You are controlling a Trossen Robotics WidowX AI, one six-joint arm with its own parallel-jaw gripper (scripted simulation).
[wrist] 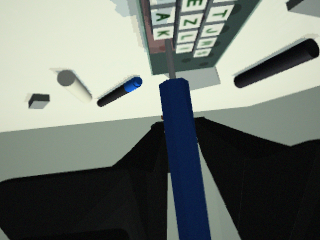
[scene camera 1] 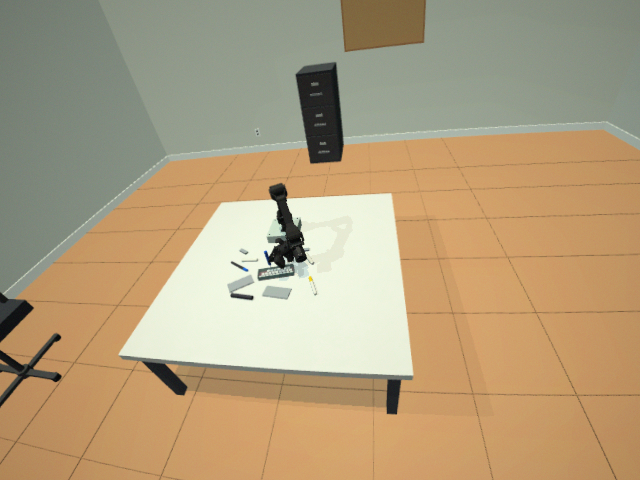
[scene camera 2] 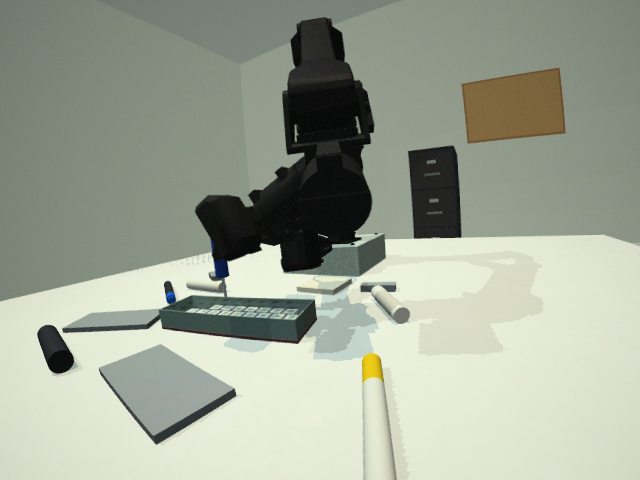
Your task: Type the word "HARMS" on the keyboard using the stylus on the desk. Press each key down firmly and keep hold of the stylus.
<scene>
cream pad: scene camera 2 331, 286; not seen in the wrist view (out of frame); not seen in scene camera 1 (hidden by my gripper)
</scene>
